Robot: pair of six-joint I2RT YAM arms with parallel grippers.
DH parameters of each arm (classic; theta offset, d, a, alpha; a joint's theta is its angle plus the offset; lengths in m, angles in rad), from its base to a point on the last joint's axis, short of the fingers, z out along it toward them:
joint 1: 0 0.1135 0.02 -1.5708
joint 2: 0 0 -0.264 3.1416
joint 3: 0.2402 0 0.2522 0
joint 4: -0.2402 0 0.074 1.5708
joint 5: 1.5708 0 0 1.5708
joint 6: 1.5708 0.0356 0 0
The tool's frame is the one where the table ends.
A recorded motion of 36 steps. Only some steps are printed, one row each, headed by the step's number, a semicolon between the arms.
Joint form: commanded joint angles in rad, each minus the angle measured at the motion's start. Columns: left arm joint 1, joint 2, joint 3, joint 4, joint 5, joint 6; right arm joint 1, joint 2, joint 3, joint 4, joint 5, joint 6.
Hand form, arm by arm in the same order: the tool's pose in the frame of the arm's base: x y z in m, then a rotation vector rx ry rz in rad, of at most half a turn. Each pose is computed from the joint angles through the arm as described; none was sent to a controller.
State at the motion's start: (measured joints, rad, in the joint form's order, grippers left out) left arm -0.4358 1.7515 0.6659 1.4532 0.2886 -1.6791; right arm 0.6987 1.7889 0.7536 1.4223 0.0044 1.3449
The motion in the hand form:
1: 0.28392 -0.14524 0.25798 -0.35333 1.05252 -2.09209; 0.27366 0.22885 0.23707 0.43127 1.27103 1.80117
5: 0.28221 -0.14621 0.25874 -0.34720 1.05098 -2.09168; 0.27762 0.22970 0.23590 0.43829 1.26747 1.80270
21: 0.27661 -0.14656 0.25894 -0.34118 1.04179 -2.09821; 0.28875 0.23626 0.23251 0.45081 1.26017 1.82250
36: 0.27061 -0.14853 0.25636 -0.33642 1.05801 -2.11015; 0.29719 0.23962 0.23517 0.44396 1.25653 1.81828
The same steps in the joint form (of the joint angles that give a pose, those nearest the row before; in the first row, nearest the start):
1: -0.0051 -0.0055 0.0119 0.3227 0.0013 -0.0237; -0.0030 0.0116 0.0147 0.0430 -0.0120 0.0170
5: -0.0103 -0.0104 0.0089 0.3231 -0.0002 -0.0179; -0.0082 0.0271 0.0284 0.0460 -0.0120 0.0234
21: -0.0198 -0.0223 -0.0091 0.3377 -0.0064 -0.0159; -0.0141 0.0796 0.0792 0.0541 -0.0169 0.0464
36: -0.0335 -0.0313 -0.0316 0.3432 -0.0017 -0.0160; -0.0220 0.0994 0.1207 0.0361 -0.0243 0.0426

